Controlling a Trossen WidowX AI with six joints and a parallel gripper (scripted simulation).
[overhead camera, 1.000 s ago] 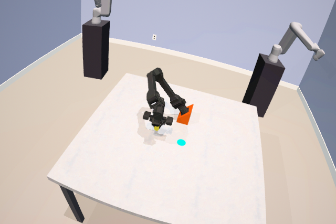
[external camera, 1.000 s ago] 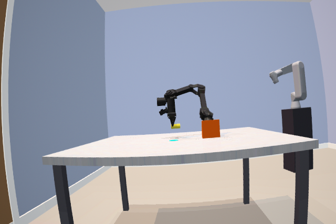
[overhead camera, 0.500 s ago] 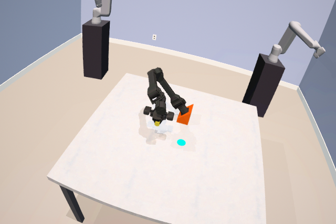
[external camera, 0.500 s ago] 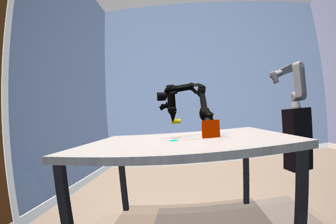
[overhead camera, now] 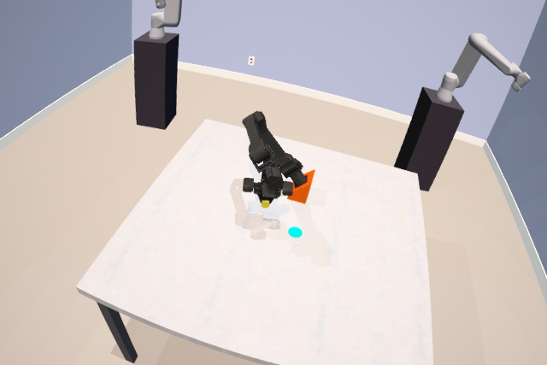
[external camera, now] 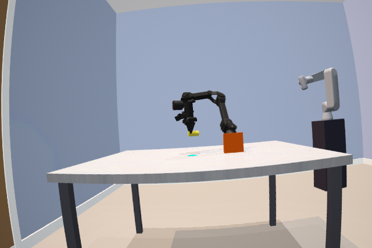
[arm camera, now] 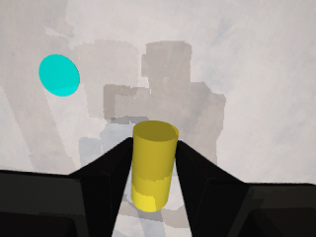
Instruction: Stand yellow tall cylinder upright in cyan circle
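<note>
Right now my gripper tip is 10 mm short of the cyan circle, 140 mm to the right of it and 130 mm above it. Also, from my gripper tip: yellow tall cylinder: 20 mm behind.
</note>
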